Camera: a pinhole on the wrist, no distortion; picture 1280 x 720 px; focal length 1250.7 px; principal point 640.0 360.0 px. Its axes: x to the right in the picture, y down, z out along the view. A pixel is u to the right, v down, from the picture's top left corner.
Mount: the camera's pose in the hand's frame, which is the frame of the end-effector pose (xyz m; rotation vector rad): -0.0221 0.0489 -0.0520 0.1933 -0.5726 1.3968
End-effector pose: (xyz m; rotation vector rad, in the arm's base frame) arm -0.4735 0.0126 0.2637 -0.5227 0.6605 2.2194
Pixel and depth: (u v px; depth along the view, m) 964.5 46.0 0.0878
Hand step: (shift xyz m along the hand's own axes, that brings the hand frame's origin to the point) -0.0227 0.0247 0.0382
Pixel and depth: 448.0 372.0 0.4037
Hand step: -0.1367 -0.1882 0.2602
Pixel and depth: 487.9 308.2 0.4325
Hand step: -0.1228 -0.1971 0.2936
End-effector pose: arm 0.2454 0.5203 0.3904 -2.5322 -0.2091 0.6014
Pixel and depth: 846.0 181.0 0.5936
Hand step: -0.0913 -0.1518 0.5173
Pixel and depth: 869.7 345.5 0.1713
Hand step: -0.0635 -0.0020 0.1093
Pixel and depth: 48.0 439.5 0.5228
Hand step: -0.2085 -0.3986 0.2653
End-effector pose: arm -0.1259 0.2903 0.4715 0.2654 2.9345 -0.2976
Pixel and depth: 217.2 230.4 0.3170
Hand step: -0.0814 -0.1948 0.1719
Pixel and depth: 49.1 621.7 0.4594
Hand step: -0.2502 -0.3317 0.2135
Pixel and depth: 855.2 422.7 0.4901
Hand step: -0.1702 -0.0963 0.4007
